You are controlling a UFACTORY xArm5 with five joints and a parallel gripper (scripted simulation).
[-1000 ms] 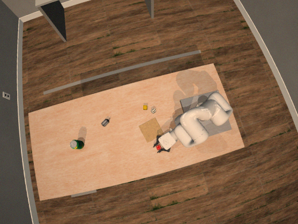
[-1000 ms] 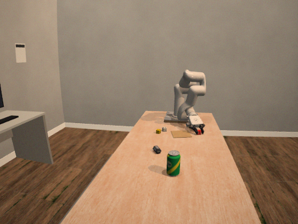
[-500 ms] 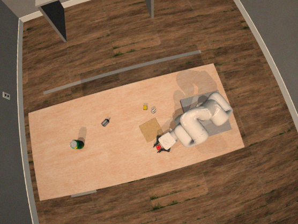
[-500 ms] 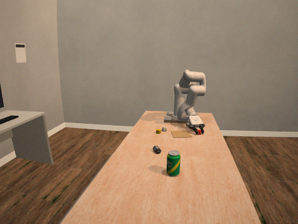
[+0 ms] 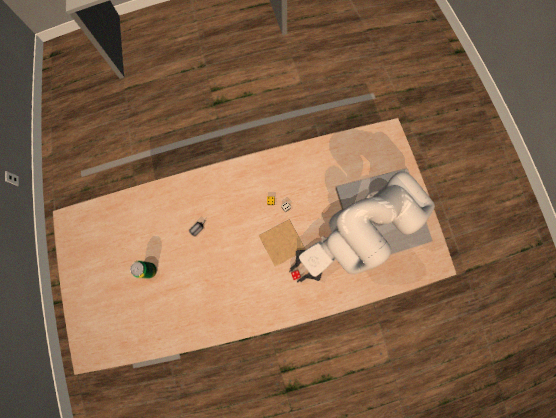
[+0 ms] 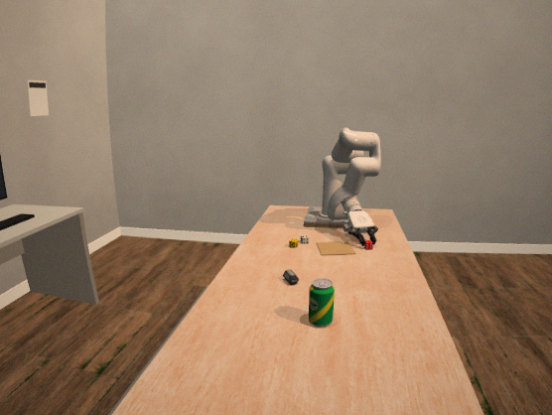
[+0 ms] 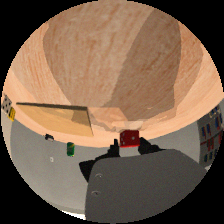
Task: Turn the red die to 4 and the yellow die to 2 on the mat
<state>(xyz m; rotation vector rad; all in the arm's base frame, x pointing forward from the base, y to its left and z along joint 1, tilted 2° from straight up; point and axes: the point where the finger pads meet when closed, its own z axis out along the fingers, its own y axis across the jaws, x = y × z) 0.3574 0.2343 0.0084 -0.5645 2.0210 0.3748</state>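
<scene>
Now: hand 2 cm above the red die, 1 cm to the right of it and 1 cm short of it. Round my hand: brown mat: 13 cm to the right, 5 cm ahead, 3 cm below; then yellow die: 30 cm to the right, 8 cm ahead, 2 cm below; then white die: 27 cm to the right, 2 cm below, 2 cm ahead.
</scene>
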